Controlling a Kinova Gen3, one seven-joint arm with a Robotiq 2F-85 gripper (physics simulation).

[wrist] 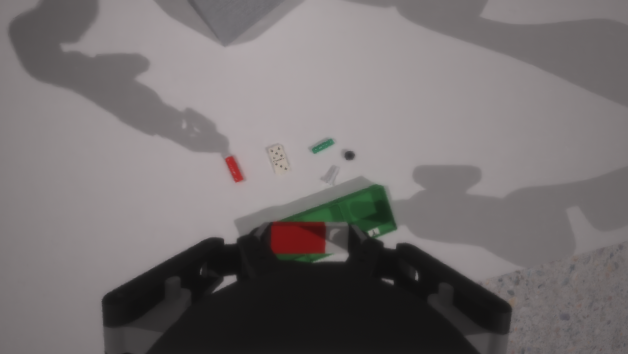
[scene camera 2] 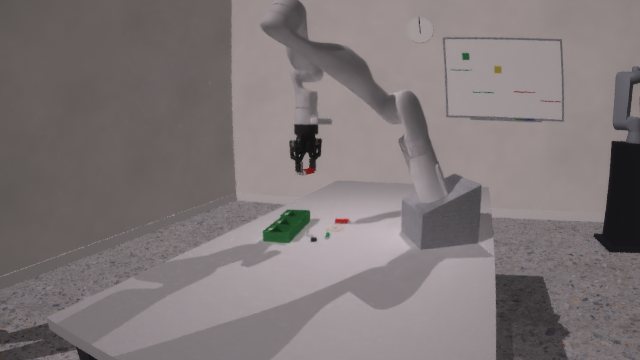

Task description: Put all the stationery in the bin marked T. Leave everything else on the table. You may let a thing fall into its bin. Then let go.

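Frame: origin at the arm's base, x ahead, y left, z up, level; millimetres.
Seen in the pictures: gripper, fingertip midpoint: [wrist: 310, 234] [scene camera 2: 306, 172]; arm's base, link origin: [scene camera 2: 433, 196].
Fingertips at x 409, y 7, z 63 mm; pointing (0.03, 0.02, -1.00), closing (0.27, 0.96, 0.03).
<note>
Pixels of each thing's middle, then the offset from my fingertips to it. Level surfaces: height alone.
- white block, body centre: [wrist: 310, 237] [scene camera 2: 305, 171] dx +2, dy -1, dz +1 mm
- green divided tray, body centre: [wrist: 323, 230] [scene camera 2: 288, 224] dx +65, dy +15, dz -177 mm
- T label, body centre: [wrist: 373, 232] dx +88, dy +102, dz -168 mm
- red battery, body centre: [wrist: 233, 168] [scene camera 2: 342, 221] dx -83, dy -116, dz -189 mm
- domino, body centre: [wrist: 279, 159] [scene camera 2: 334, 228] dx -79, dy -33, dz -193 mm
- green battery, body centre: [wrist: 323, 145] [scene camera 2: 327, 236] dx -85, dy +53, dz -191 mm
- black nut, body centre: [wrist: 349, 155] [scene camera 2: 313, 239] dx -56, dy +95, dz -192 mm
- small grey piece, body centre: [wrist: 333, 175] dx -27, dy +57, dz -191 mm
- white table, surface height: dz -196 mm
My gripper [scene camera 2: 305, 171] [wrist: 310, 234] is shut on a red and white block [scene camera 2: 310, 171] [wrist: 298, 238] that looks like an eraser. It holds the block high above the table. The green divided tray [scene camera 2: 276, 236] [wrist: 389, 212] lies below; in the wrist view the block and fingers cover part of it. The T label [wrist: 374, 232] is at the tray's right end in that view. A red battery [scene camera 2: 342, 221] [wrist: 234, 169], a domino [scene camera 2: 335, 229] [wrist: 278, 159], a green battery [scene camera 2: 327, 234] [wrist: 322, 145], a black nut [scene camera 2: 313, 239] [wrist: 349, 155] and a small grey piece [wrist: 330, 175] lie beside the tray.
The arm's grey base block [scene camera 2: 450, 222] [wrist: 227, 20] stands on the white table [scene camera 2: 400, 330] [wrist: 125, 210], across the small things from the tray. The table's edge runs past the far side of the tray, with speckled floor [wrist: 575, 300] beyond. Arm shadows cross the table.
</note>
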